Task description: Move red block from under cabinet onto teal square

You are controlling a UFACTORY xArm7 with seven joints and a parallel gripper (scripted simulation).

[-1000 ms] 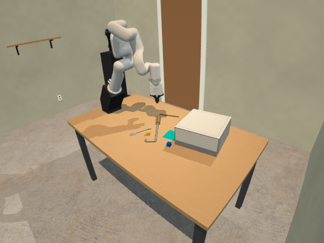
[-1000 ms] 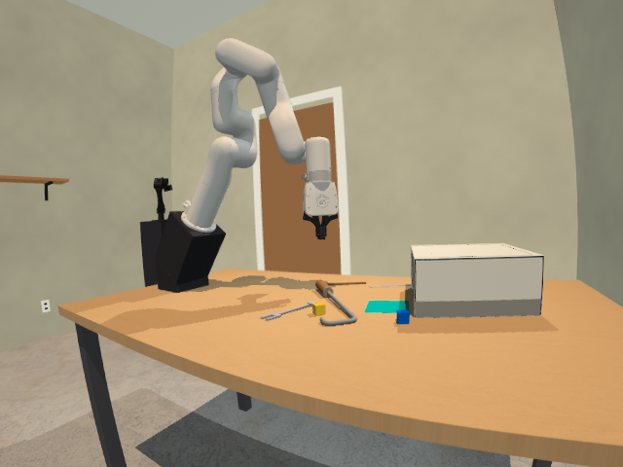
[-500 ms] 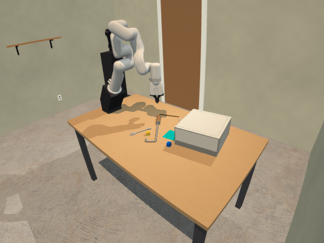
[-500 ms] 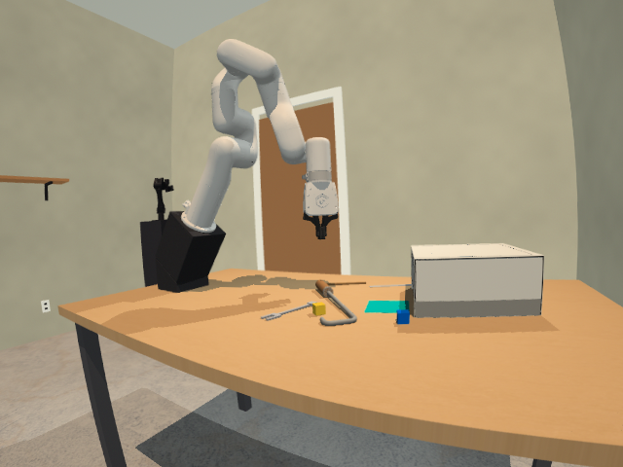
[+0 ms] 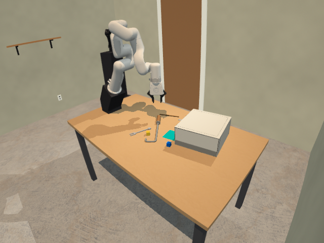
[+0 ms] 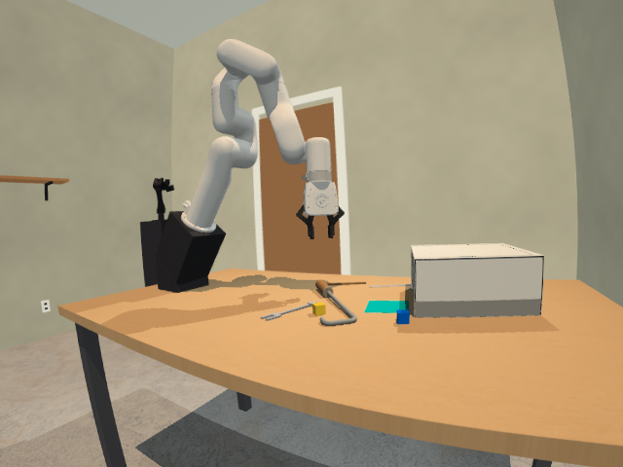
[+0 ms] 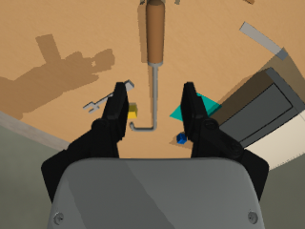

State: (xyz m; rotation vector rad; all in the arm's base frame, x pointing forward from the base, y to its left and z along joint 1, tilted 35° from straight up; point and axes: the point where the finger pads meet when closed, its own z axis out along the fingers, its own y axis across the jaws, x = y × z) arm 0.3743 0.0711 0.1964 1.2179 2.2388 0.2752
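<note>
The thin wooden stick lies 180 mm below my hand, 130 mm to the left of it and 20 mm ahead of it. Also, from my hand: grey fork-like tool: 200 mm to the right, 180 mm below, 20 mm behind; yellow block: 200 mm to the right, 180 mm below, 50 mm ahead; grey rod: 200 mm ahead, 190 mm below, 120 mm to the left.
</note>
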